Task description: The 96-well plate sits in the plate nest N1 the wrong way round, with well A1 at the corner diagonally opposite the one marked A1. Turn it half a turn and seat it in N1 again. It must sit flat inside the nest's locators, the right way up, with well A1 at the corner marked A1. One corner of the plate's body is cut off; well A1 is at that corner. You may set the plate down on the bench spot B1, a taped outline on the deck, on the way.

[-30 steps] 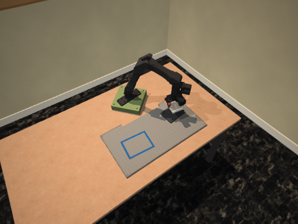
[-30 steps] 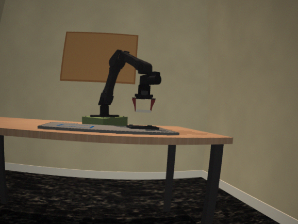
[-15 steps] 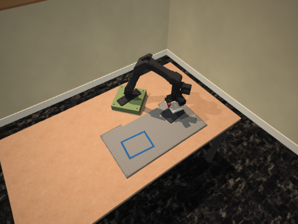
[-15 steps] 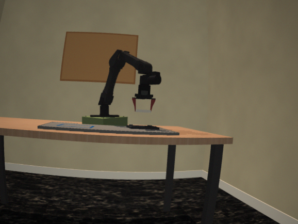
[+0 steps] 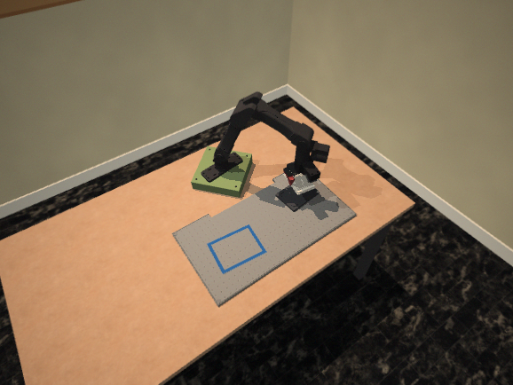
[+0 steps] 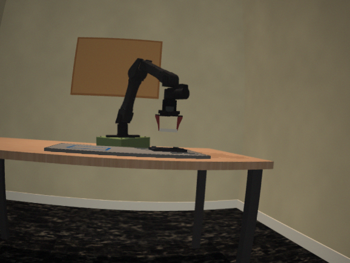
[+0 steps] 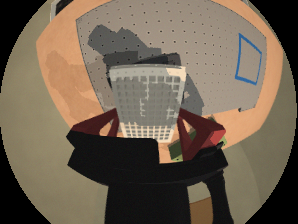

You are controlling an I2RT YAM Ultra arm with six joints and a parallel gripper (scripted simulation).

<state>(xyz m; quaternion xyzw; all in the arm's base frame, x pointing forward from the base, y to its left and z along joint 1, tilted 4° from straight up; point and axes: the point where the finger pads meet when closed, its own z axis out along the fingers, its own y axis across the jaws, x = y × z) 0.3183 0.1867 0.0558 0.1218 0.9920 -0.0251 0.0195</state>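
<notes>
My hand is right at the white 96-well plate. The rest, counted from my hand: black plate nest N1 (90 mm below).
</notes>
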